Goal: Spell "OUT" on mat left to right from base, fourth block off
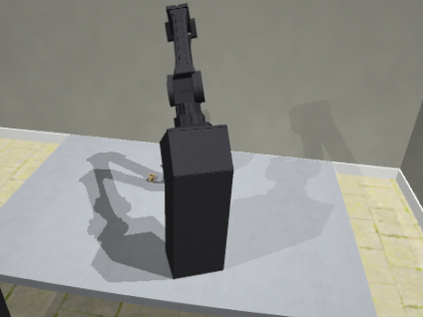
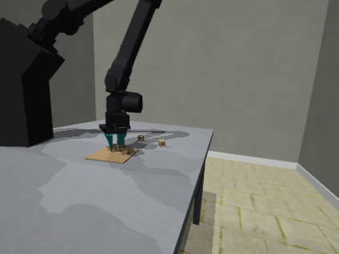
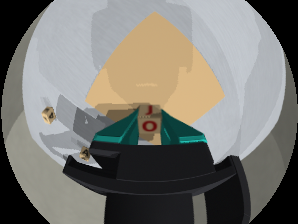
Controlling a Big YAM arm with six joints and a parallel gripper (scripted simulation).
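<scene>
Right now the tan mat is 20 mm ahead of my hand, 20 mm to the right of it and 10 mm below it.
</scene>
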